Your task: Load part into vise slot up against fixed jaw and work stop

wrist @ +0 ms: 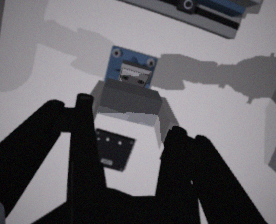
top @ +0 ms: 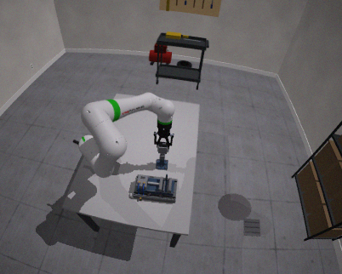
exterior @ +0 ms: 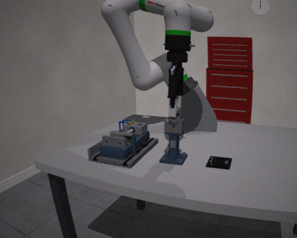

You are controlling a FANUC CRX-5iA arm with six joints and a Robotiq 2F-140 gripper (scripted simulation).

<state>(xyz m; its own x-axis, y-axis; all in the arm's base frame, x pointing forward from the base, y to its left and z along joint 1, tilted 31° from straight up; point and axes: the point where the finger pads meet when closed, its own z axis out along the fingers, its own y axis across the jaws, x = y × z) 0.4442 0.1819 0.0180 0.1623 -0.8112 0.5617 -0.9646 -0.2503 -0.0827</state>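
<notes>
The part lies 30 mm below my hand. Round my hand: air cylinder rod: 220 mm to the right, 130 mm below; blue work stop: 150 mm below, 140 mm to the right, 70 mm ahead; black infeed plate: 210 mm below, 180 mm to the left, 30 mm behind.
</notes>
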